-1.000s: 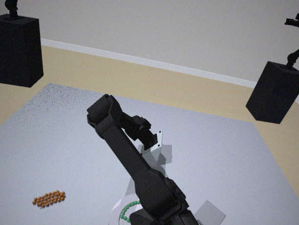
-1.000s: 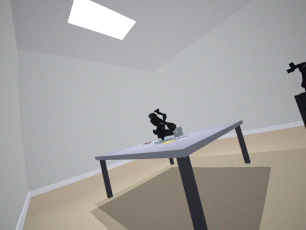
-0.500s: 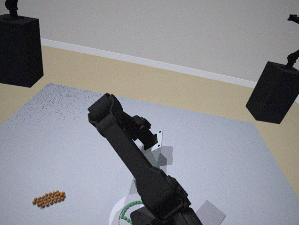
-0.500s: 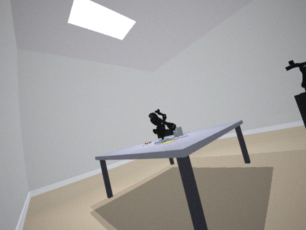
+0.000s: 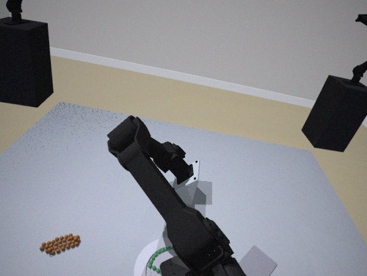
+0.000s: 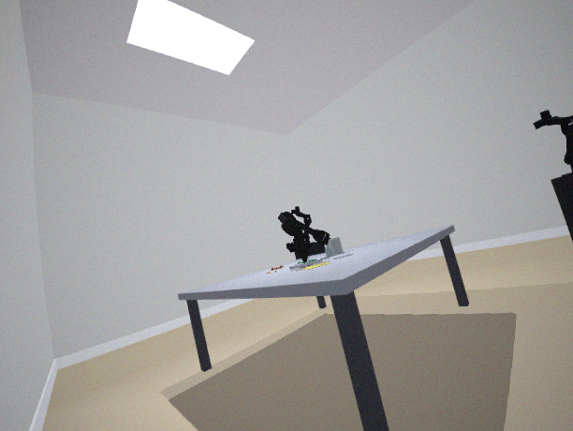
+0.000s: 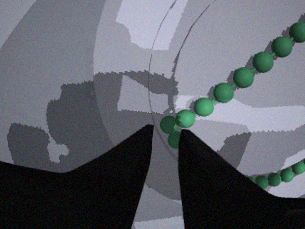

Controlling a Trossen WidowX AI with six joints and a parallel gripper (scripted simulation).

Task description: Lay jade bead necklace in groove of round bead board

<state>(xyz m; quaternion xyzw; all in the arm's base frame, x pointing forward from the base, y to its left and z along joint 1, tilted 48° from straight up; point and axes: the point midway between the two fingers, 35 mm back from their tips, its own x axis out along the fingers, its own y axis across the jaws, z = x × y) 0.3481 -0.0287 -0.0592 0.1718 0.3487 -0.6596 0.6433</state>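
My gripper tip is 50 mm past the round bead board, 40 mm to the left of it and 10 mm above it. Also, from my gripper tip: yellow strip: 180 mm to the left, 150 mm ahead, 20 mm below; flat grey square: 190 mm to the left, 100 mm behind, 20 mm below.
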